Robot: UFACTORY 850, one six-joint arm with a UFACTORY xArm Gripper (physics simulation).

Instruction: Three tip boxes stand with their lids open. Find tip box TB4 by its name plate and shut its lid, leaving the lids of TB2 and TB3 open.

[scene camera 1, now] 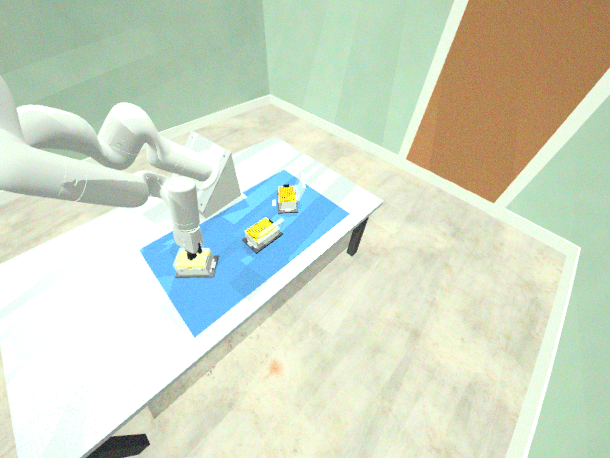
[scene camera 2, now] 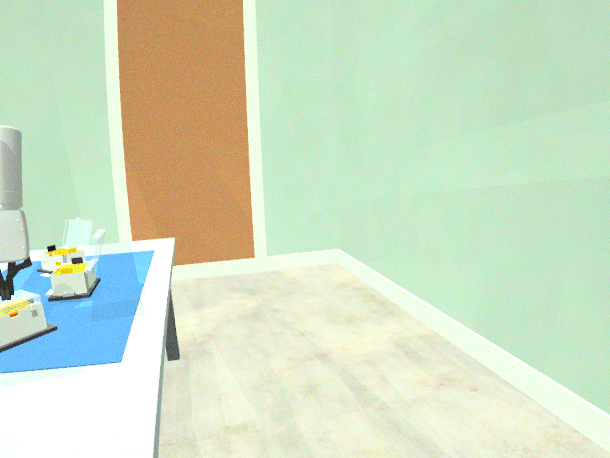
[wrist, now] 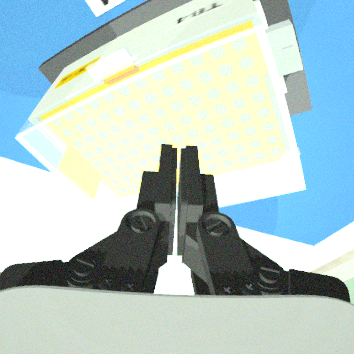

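Note:
Tip box TB4 stands at the near left end of the mat in scene camera 1; its name plate reads TB4 in the wrist view. Its clear lid lies down over the pale yellow tip rack; whether it is fully seated I cannot tell. My gripper is shut and empty, fingertips pointing down at or just above the lid. The middle box and the far box have upright open lids; their name plates are unreadable.
The boxes stand on a blue mat on a white table. A large white wedge-shaped housing stands beside the mat, close to the arm. Part of a white card shows near TB4 in the wrist view.

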